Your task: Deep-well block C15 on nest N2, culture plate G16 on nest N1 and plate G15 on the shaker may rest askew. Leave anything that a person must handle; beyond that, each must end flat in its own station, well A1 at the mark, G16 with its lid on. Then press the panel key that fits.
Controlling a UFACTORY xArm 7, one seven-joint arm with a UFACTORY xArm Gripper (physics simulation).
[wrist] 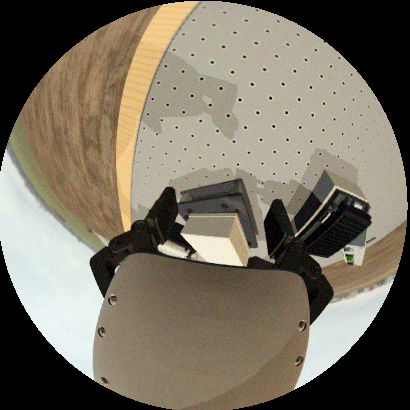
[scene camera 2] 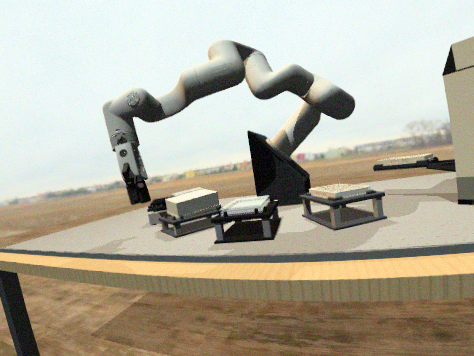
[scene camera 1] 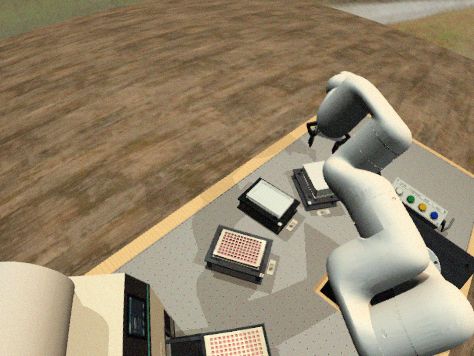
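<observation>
Deep-well block C15, a tall cream block (scene camera 1: 315,178) (scene camera 2: 193,202) (wrist: 215,237), sits on a dark nest (scene camera 1: 303,192) (scene camera 2: 175,231) (wrist: 247,220) and looks turned slightly against it; its seating is unclear. A clear-topped plate (scene camera 1: 270,198) (scene camera 2: 245,204), apparently G16 with its lid, rests on the black nest (scene camera 1: 265,218) (scene camera 2: 218,232) beside it; its tilt is unclear. In the wrist view a black welled plate (wrist: 337,229), apparently G15, lies on the boxy shaker (wrist: 312,207). My gripper (scene camera 1: 323,146) (scene camera 2: 138,201) (wrist: 222,204) is open and empty, above and beyond the block's nest. Well A1 is too small to tell.
A key panel (scene camera 1: 421,205) (wrist: 354,256) has white, green, yellow and blue keys. A red-welled plate (scene camera 1: 241,247) (scene camera 2: 340,190) sits on another nest. A further red-welled plate (scene camera 1: 236,344) lies on the tray of a beige instrument (scene camera 1: 105,305) (scene camera 2: 465,125).
</observation>
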